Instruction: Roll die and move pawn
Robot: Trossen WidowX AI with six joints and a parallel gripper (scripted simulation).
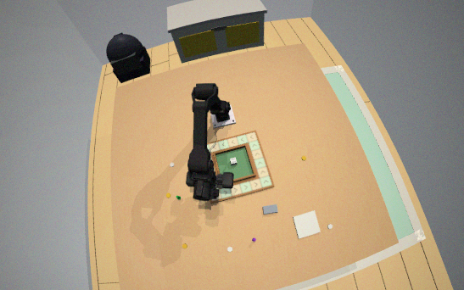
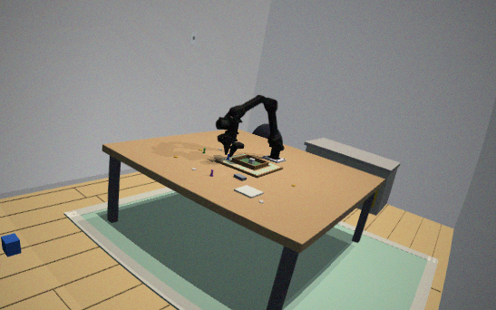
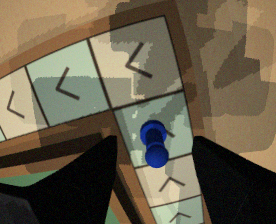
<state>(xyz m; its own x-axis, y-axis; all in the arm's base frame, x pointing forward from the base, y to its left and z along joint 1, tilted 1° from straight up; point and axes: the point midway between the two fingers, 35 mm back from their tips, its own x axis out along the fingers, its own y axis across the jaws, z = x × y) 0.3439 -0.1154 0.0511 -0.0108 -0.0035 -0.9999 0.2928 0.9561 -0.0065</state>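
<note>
The blue pawn lies 1 cm below my gripper tip. The rest, counted from my gripper tip: green dice tray: 11 cm to the left, 7 cm behind, 3 cm below; then white die: 11 cm to the left, 9 cm behind, 1 cm below; then green pawn: 17 cm to the right, 2 cm below, 1 cm ahead.
</note>
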